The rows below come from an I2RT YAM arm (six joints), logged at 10 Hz.
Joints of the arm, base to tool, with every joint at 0 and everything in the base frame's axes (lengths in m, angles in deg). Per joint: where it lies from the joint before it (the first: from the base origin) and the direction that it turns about. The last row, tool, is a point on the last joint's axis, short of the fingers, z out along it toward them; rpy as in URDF.
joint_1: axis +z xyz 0 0 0.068
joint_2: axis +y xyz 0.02 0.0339 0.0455
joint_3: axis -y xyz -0.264 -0.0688 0
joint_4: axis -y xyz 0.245 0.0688 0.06
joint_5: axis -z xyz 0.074 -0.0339 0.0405
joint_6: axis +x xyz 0.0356 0 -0.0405
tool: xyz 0 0 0 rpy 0 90 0
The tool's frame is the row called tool.
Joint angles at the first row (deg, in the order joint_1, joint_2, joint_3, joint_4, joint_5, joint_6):
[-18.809, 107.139, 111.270, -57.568, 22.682, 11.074]
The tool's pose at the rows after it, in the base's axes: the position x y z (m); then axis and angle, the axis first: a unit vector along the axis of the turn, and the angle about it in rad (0 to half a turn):
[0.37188, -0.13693, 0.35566, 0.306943, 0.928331, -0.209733, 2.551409]
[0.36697, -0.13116, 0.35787, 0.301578, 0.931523, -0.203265, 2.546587]
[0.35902, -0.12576, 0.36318, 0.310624, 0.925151, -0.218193, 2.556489]
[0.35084, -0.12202, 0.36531, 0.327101, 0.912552, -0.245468, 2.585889]
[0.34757, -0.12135, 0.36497, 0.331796, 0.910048, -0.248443, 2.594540]
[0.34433, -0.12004, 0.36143, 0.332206, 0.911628, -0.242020, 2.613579]
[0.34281, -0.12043, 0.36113, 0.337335, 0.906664, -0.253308, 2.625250]
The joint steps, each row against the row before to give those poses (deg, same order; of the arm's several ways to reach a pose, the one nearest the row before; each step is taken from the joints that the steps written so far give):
[0.528, -1.224, -1.842, 0.001, -0.621, 0.001]
[0.527, -1.501, -1.403, -0.002, -0.615, 0.000]
[0.614, -1.488, -0.535, -1.661, 2.363, 1.222]
[0.529, -1.056, -0.529, -2.456, 4.044, 2.022]
[0.000, -0.531, -0.612, -0.541, 0.536, 0.623]
[-0.001, -0.529, -1.145, -0.695, -0.616, 0.521]
[0.000, 0.000, -0.001, -0.709, 1.486, 0.527]

